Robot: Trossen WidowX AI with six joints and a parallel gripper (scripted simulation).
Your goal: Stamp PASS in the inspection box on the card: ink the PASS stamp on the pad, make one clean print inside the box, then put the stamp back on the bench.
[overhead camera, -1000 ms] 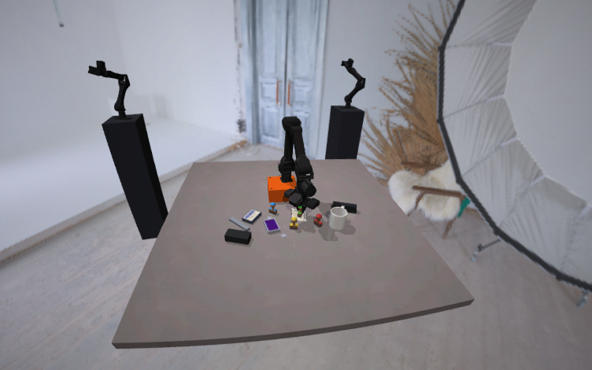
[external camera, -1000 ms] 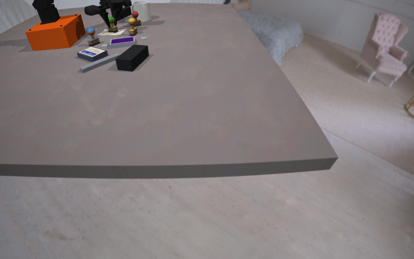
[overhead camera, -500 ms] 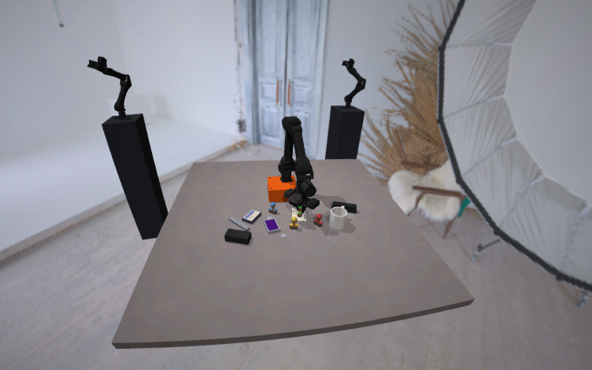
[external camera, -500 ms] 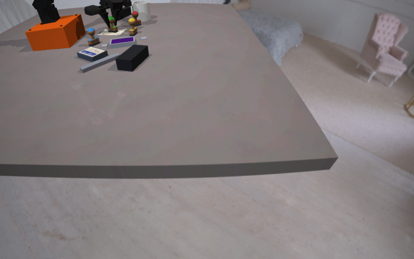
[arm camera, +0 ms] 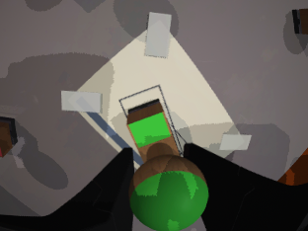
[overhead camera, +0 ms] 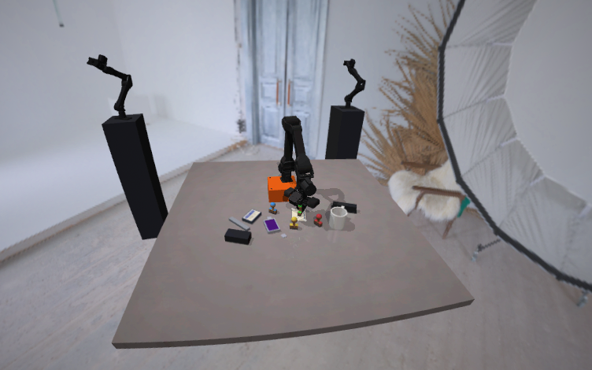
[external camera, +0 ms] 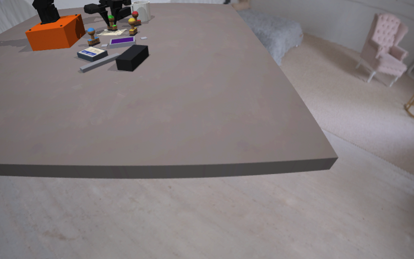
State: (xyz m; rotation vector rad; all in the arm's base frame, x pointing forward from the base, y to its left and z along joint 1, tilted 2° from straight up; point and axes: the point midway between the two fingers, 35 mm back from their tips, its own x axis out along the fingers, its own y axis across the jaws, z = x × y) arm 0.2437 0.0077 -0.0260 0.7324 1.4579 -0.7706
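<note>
The white card is 10 mm to the right of my gripper tip and 30 mm below it. Also, from my gripper tip: yellow-knobbed stamp (90 mm ahead, 70 mm to the right, 10 mm below); then green-knobbed stamp (right at my gripper tip); then red-knobbed stamp (100 mm ahead, 60 mm to the left, 10 mm below).
</note>
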